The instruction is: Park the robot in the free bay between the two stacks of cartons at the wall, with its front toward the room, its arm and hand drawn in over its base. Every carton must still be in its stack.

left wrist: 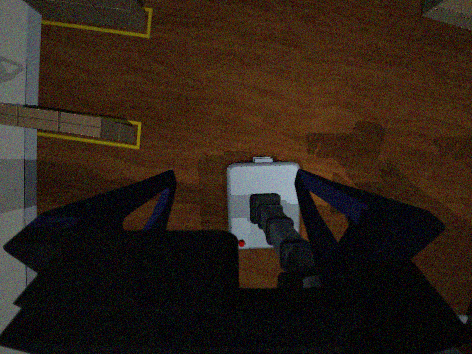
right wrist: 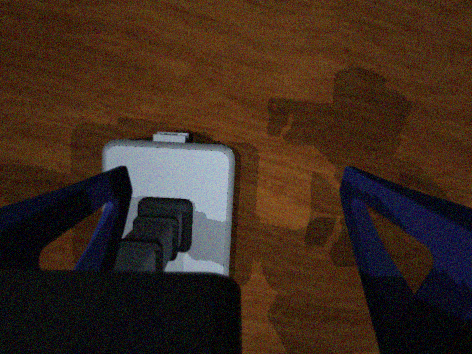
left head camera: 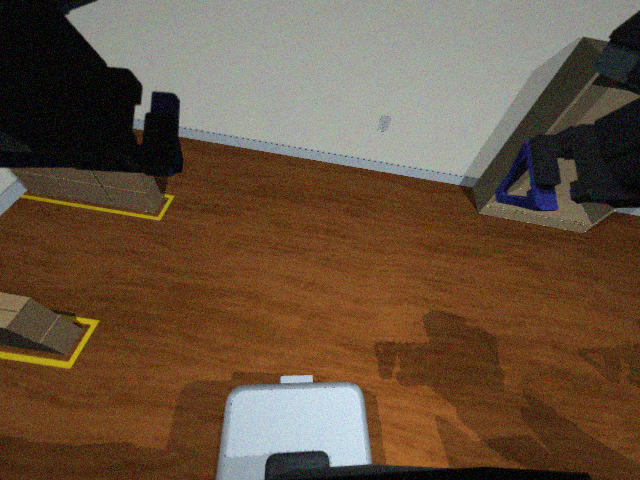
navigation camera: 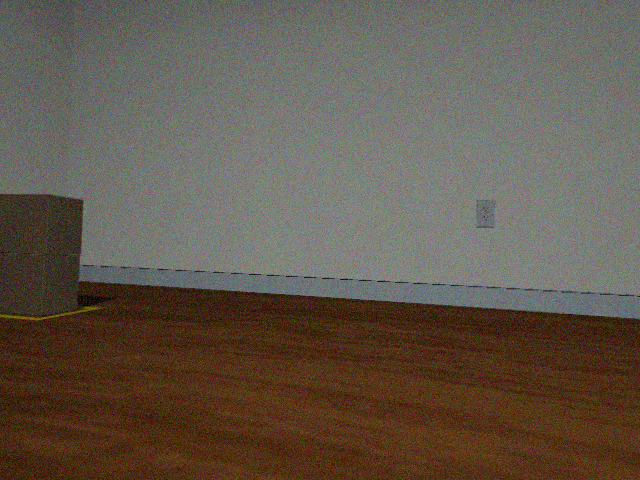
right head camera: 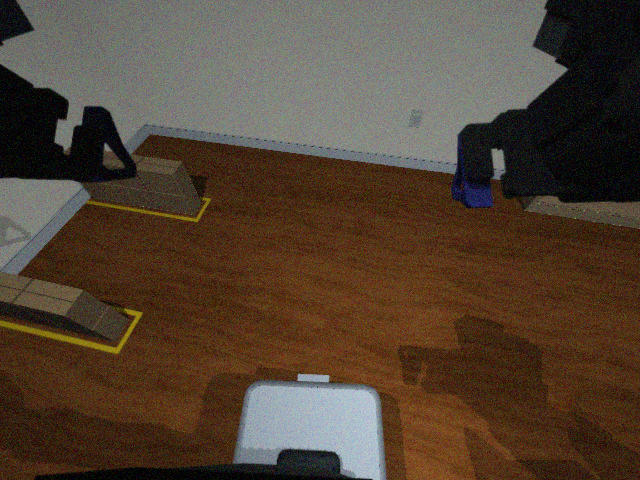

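The nearer carton stack (left head camera: 43, 320) (right head camera: 77, 304) (left wrist: 75, 122) and the farther carton stack (left head camera: 103, 188) (right head camera: 165, 191) (left wrist: 100, 15) (navigation camera: 41, 253) stand at picture left, inside yellow floor outlines. The visible cartons look upright and stacked. The free bay (left head camera: 56, 258) (right head camera: 87, 242) (left wrist: 85, 72) is the floor between them, running to the left wall. My white base (left head camera: 294, 418) (right head camera: 315, 413) (left wrist: 263, 180) (right wrist: 170, 165) is outside it, right of the nearer stack. My left gripper (left wrist: 235, 176) and right gripper (right wrist: 236, 171) are open, raised with the arms extended ahead.
A wall (left head camera: 284, 67) (right head camera: 310, 67) (navigation camera: 284, 129) with a socket (left head camera: 384, 123) (right head camera: 415, 118) (navigation camera: 485, 213) crosses ahead. A tall brown piece of furniture (left head camera: 540, 121) (right head camera: 584, 211) (left wrist: 450, 11) stands at the right by that wall, partly behind my right gripper. Arm shadows fall on the floor.
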